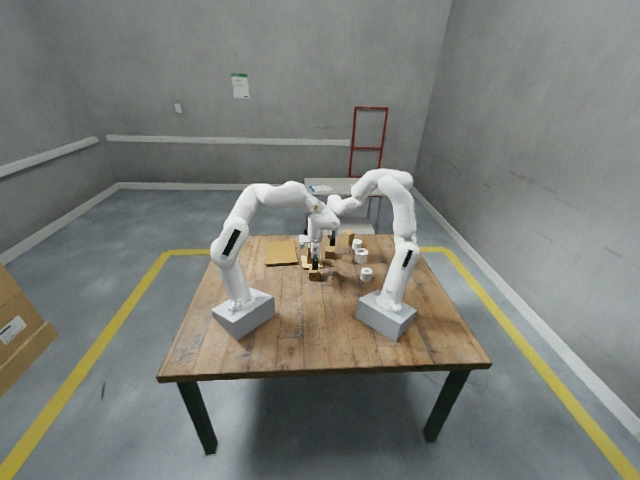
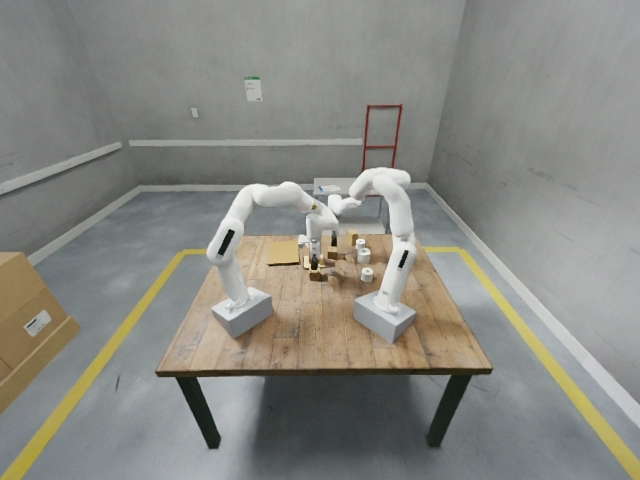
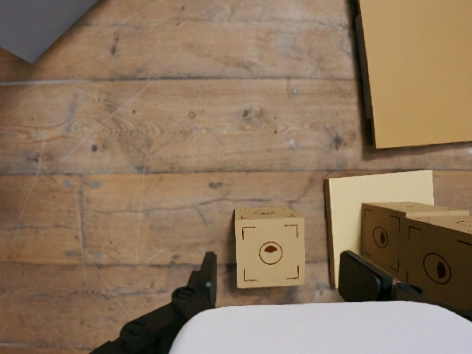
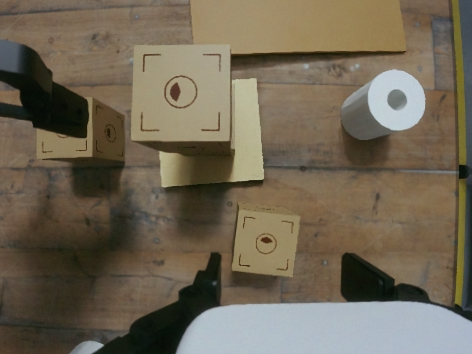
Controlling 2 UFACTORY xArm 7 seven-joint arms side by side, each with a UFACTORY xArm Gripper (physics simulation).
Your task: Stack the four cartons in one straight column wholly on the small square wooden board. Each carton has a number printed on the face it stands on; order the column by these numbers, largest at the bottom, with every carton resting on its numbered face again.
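Places are measured from the left arm's base along level axes (x back, y right, z up), in centimetres.
Where they show: left gripper, fingertip midpoint: (image 1: 314,264) (image 2: 314,264) (image 3: 278,272) (image 4: 31,120); right gripper, fingertip midpoint: (image 1: 331,242) (image 2: 333,242) (image 4: 281,273); left arm's base at its link origin: (image 1: 242,303) (image 2: 240,301); right arm's base at its link origin: (image 1: 388,304) (image 2: 385,305).
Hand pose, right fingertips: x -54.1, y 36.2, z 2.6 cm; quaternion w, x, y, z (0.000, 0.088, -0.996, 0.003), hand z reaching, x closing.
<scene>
Each offset is from my right fingertips to the top centre of the thing.
Two cartons are stacked on the small wooden board @[dz -9.4, dx +8.5, dy -10.7 cm] (image 1: 305,266) (image 3: 345,200) (image 4: 247,125); the wider upper carton @[dz +2.2, dx +8.6, dy -10.3 cm] (image 3: 440,262) (image 4: 182,92) covers much of the lower one @[dz -3.6, dx +8.4, dy -10.8 cm] (image 3: 381,235). A near carton @[dz -4.8, dx +21.7, dy -7.6 cm] (image 1: 314,275) (image 2: 314,275) (image 3: 270,252) stands on the table beside the board. My left gripper (image 3: 278,272) is open above it, fingers on either side, one close to the stack. A far carton @[dz -4.8, dx +0.5, dy -0.5 cm] (image 1: 329,252) (image 2: 332,252) (image 4: 266,246) stands apart beyond the board. My right gripper (image 4: 281,273) is open above it. The numbered faces are hidden.
A large flat brown panel @[dz -8.6, dx +1.3, dy -31.7 cm] (image 1: 280,252) (image 2: 283,252) (image 3: 420,70) (image 4: 300,25) lies left of the board. White rolls (image 1: 366,274) (image 2: 363,255) (image 4: 395,115) stand about the table. A tan block @[dz -1.6, dx -16.9, dy +10.3 cm] (image 1: 348,237) (image 2: 352,237) stands at the back. Both arms reach close together over the stack.
</scene>
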